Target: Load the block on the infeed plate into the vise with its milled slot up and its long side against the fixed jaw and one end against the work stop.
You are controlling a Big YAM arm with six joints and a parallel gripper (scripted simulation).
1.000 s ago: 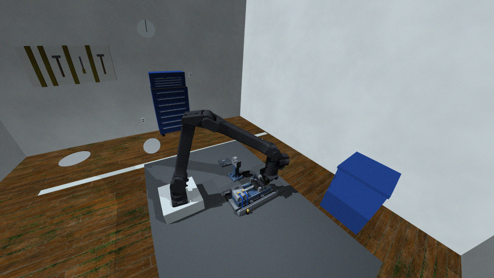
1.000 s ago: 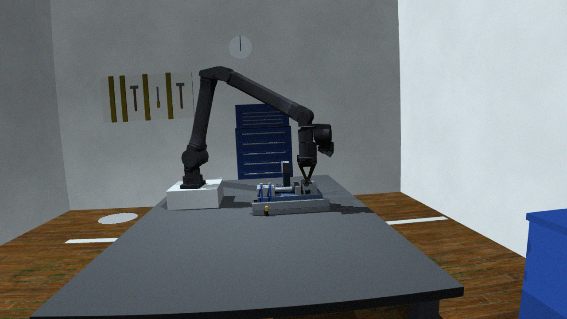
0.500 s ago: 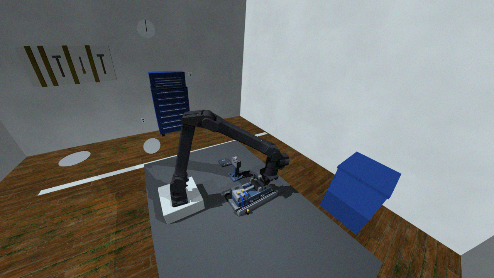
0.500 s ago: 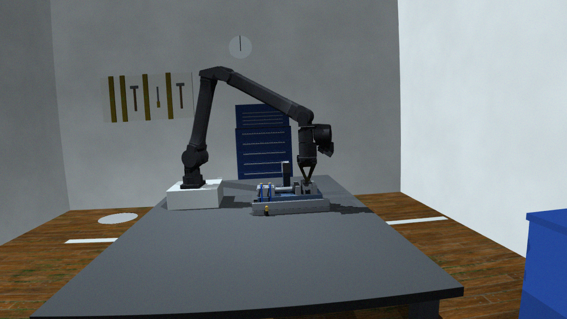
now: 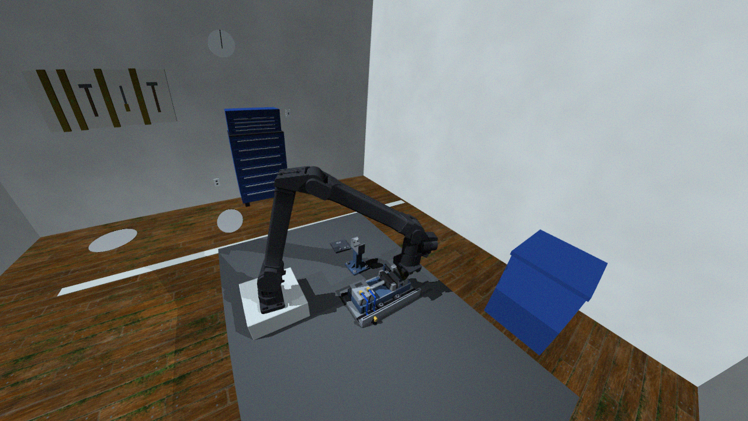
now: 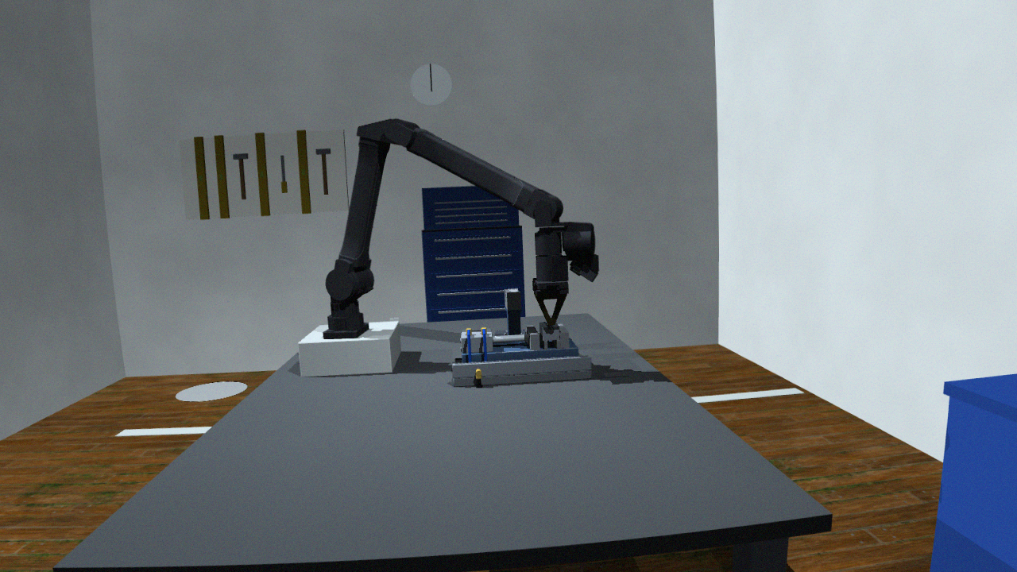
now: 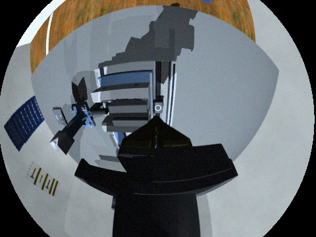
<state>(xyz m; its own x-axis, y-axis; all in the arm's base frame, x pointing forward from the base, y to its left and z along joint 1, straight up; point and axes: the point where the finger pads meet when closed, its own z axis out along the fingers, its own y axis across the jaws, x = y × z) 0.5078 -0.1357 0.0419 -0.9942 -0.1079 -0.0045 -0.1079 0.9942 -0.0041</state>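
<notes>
Right now my hand is 40 mm to the right of the part and 20 mm above it. The rest, counted from my hand: air cylinder 170 mm behind, 40 mm to the left, 50 mm below; vise 80 mm behind, 50 mm to the left, 90 mm below.
</notes>
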